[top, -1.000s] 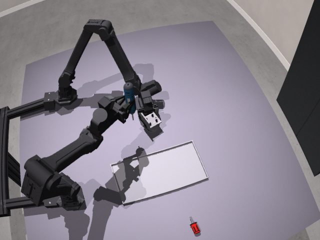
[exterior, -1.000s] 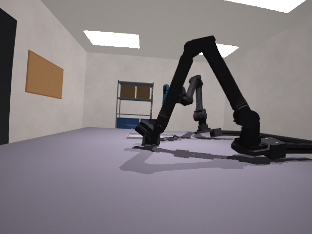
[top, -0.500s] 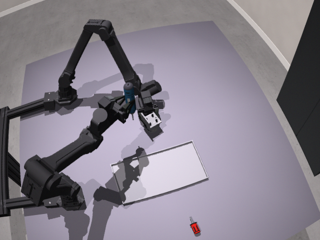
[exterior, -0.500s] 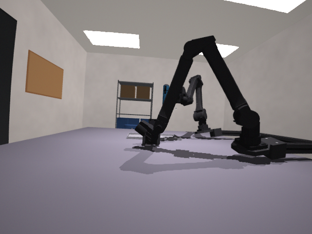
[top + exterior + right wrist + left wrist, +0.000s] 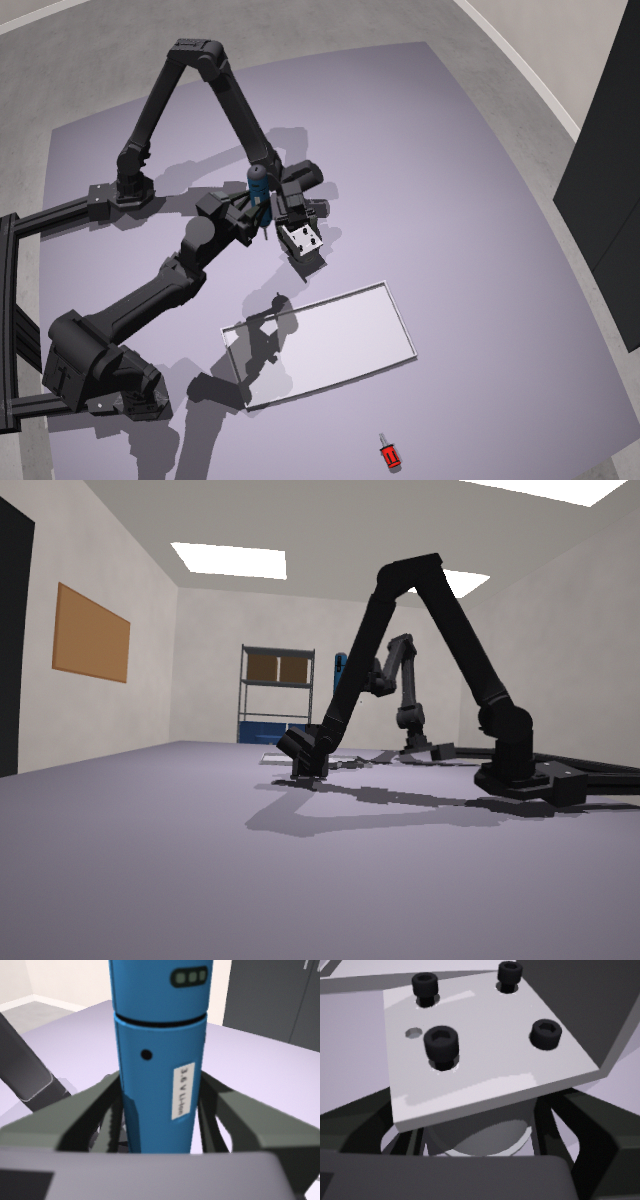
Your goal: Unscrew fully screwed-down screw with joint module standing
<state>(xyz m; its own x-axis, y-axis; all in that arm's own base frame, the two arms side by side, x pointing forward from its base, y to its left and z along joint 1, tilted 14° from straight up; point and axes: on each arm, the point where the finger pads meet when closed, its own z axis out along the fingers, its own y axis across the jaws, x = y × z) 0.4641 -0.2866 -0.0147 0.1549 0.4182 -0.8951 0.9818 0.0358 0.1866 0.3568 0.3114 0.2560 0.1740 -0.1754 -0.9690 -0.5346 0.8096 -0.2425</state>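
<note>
Right now the joint module body is 1 cm above my left hand. Round my left hand: white tray: 26 cm to the right, 2 cm below, 2 cm behind; white bracket: 5 cm above; red hand screwdriver: 57 cm to the right, 8 cm ahead, 1 cm below.
</note>
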